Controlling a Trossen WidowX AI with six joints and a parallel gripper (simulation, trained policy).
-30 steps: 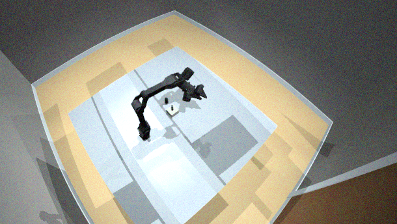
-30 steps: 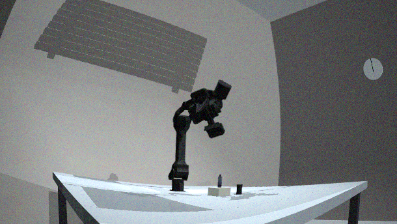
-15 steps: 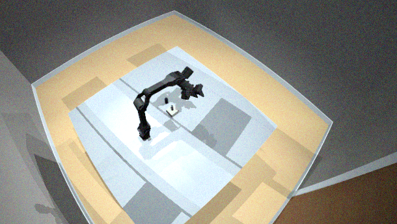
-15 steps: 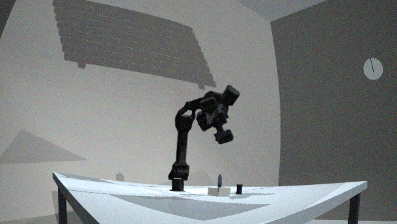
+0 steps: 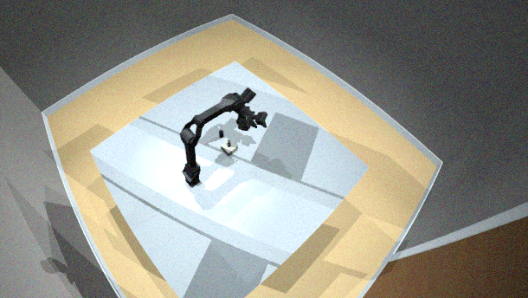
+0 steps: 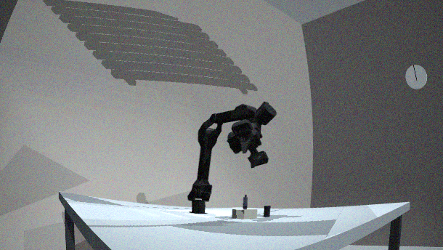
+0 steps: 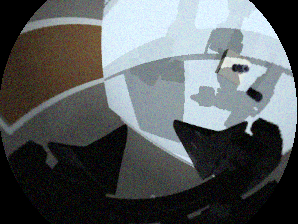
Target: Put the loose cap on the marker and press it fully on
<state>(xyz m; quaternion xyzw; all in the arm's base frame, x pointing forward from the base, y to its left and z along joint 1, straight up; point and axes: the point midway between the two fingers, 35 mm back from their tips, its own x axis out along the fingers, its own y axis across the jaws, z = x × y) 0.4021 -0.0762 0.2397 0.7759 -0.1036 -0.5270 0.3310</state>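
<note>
Right now the dark cap is 22 cm to the left of my gripper tip, 19 cm below it and 11 cm behind it. The rest, counted from my gripper tip: marker tip: 13 cm behind, 12 cm to the left, 12 cm below; pale holder block: 20 cm below, 13 cm behind, 12 cm to the left.
</note>
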